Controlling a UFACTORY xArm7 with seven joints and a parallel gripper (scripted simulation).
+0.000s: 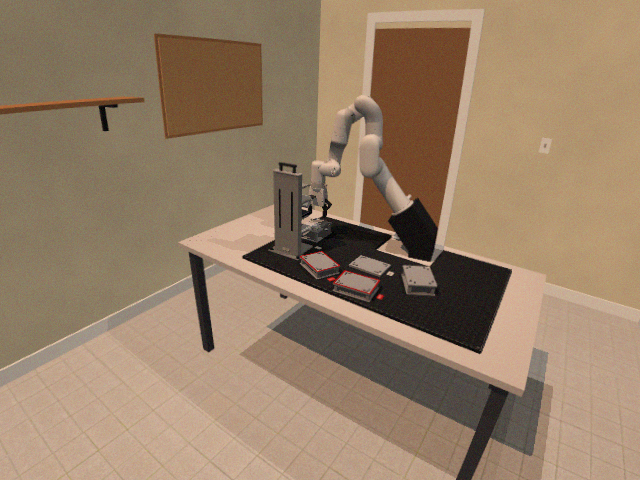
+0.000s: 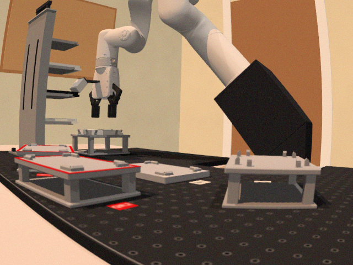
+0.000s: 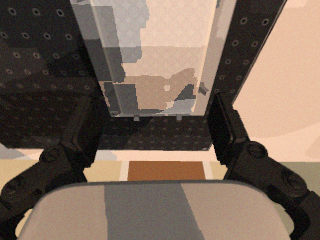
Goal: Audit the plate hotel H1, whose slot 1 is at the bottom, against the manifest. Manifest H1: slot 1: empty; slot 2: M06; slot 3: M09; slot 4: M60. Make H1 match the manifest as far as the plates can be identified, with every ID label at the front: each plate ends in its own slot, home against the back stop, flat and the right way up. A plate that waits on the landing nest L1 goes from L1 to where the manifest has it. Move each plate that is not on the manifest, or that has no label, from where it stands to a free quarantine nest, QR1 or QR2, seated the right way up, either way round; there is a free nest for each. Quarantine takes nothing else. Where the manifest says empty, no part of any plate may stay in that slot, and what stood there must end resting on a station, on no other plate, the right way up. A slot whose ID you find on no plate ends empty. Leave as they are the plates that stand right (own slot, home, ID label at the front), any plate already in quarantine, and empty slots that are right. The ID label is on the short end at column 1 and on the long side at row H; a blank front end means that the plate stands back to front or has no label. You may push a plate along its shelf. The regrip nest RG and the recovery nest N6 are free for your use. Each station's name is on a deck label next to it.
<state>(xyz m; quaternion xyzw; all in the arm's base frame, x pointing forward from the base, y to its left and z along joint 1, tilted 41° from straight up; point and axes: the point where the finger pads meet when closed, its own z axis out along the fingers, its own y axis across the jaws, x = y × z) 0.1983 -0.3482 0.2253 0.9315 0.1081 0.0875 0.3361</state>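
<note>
My hand is 60 mm above the pale plate and 10 mm short of it. Also, from my hand: black plate (190 mm ahead, 60 mm above, 30 mm to the left); then clear plate (190 mm ahead, 30 mm to the left, 20 mm below); then RG label (120 mm below, 90 mm behind, 10 mm to the right).
</note>
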